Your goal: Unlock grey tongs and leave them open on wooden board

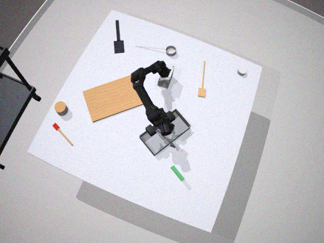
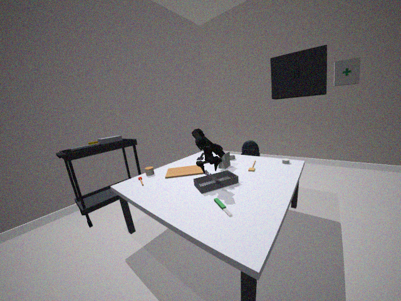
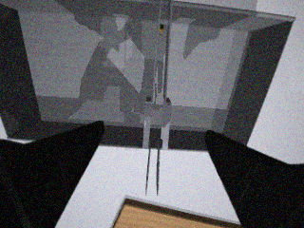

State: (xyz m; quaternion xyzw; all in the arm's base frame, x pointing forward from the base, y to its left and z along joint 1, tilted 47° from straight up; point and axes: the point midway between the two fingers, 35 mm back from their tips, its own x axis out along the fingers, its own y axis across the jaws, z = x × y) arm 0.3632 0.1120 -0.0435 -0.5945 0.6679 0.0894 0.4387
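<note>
My gripper tip is 7 cm above the roasting tin, 4 cm to the right of it and 1 cm past it. The rest, counted from my gripper tip: wooden board (38 cm to the right, 9 cm below, 9 cm behind); black spatula (58 cm to the right, 56 cm behind, 9 cm below); yellow mark (7 cm to the left, 4 cm ahead, 3 cm below).
</note>
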